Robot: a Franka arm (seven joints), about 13 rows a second.
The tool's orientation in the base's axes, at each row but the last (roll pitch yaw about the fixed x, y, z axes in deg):
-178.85 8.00 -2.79
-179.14 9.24 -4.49
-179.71 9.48 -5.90
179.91 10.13 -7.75
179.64 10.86 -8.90
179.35 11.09 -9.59
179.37 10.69 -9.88
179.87 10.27 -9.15
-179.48 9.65 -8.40
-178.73 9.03 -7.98
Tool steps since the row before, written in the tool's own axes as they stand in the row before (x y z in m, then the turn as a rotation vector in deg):
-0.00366 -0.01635 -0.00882 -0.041 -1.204 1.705
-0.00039 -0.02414 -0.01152 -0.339 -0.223 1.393
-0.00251 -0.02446 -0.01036 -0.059 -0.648 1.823
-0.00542 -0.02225 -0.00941 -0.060 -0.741 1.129
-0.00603 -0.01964 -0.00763 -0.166 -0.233 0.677
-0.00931 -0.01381 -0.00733 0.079 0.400 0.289
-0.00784 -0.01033 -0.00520 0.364 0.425 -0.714
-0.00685 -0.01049 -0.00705 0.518 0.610 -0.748
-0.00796 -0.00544 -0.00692 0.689 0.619 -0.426
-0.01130 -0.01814 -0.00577 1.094 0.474 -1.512
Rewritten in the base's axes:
-0.00156 0.01626 0.00957 -0.214 1.250 -1.658
0.00339 0.02377 0.01179 -0.537 0.287 -1.317
0.00176 0.02435 0.01075 -0.288 0.691 -1.785
-0.00065 0.02256 0.01018 -0.156 0.767 -1.102
-0.00141 0.02015 0.00851 -0.252 0.271 -0.635
-0.00533 0.01499 0.00883 -0.045 -0.401 -0.294
-0.00488 0.01139 0.00645 0.412 -0.495 0.639
-0.00375 0.01124 0.00813 0.538 -0.703 0.645
-0.00582 0.00630 0.00820 0.651 -0.726 0.299
-0.00759 0.01925 0.00787 1.233 -0.685 1.311

